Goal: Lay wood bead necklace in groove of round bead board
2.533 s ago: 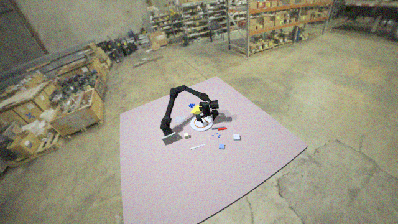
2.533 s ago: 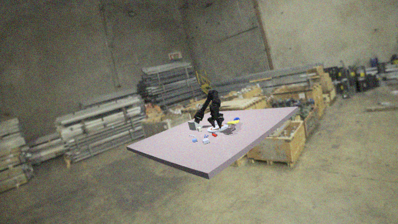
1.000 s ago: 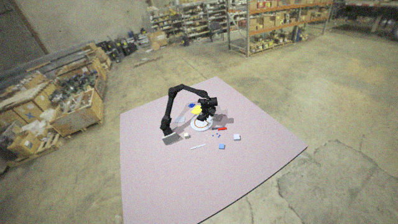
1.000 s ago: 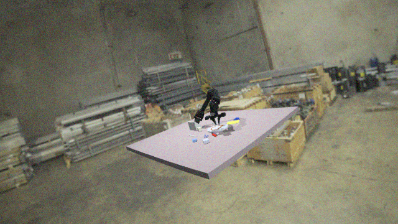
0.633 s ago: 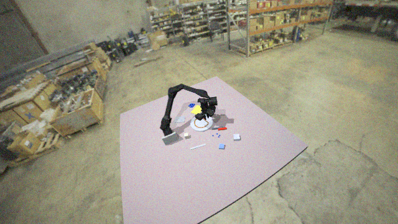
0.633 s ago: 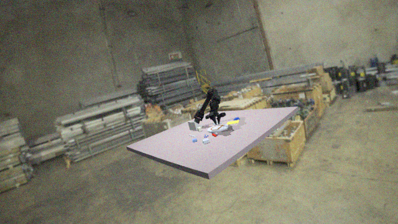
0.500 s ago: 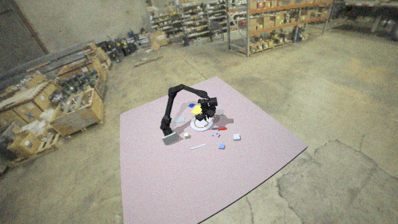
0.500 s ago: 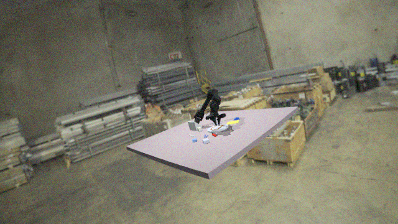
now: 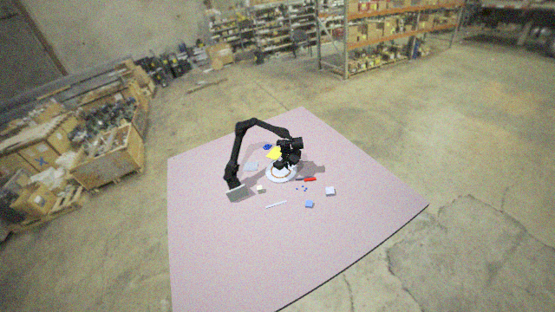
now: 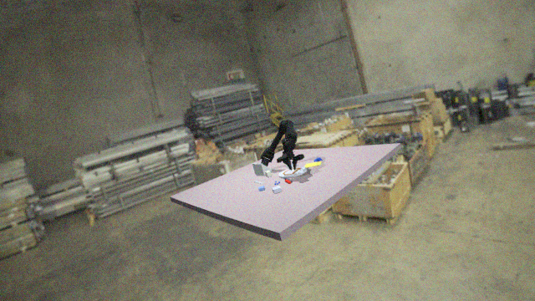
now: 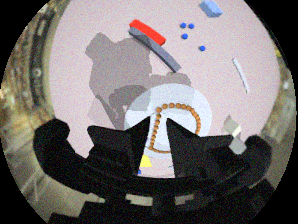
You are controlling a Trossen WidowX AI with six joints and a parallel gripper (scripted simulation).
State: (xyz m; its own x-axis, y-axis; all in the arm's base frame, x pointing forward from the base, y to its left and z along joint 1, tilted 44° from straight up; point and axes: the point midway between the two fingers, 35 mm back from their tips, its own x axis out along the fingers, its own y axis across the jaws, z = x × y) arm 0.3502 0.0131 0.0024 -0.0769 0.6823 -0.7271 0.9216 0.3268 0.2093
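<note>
My gripper tip is 20 mm past the yellow sheet, 210 mm to the right of it and 30 mm above it. Also, from my gripper tip: white stick (160 mm behind, 190 mm to the right, 30 mm below); then cream cube (210 mm behind, 70 mm to the right, 10 mm below); then red-handled tool (70 mm ahead, 110 mm to the right, 30 mm below).
</note>
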